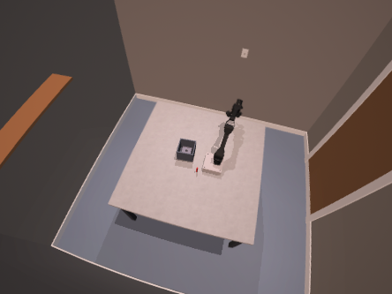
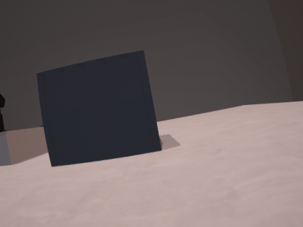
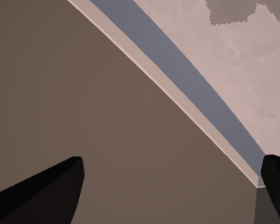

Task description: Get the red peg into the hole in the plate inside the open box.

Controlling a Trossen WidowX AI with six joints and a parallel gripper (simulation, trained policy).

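The red peg lies 300 mm ahead of my gripper tip, 670 mm to the left of it and 120 mm below it. From my gripper tip the other things lie so: plate 430 mm ahead, 490 mm to the left, 120 mm below.
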